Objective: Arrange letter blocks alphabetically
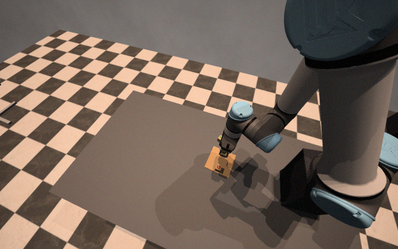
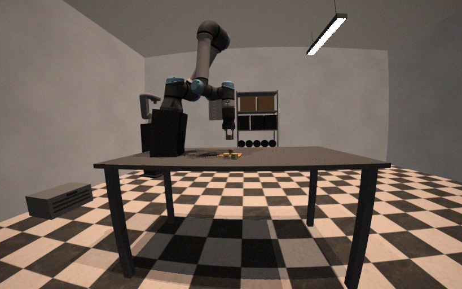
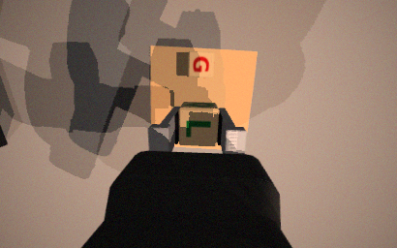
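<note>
The orange mat is 11 cm below my hand.
</note>
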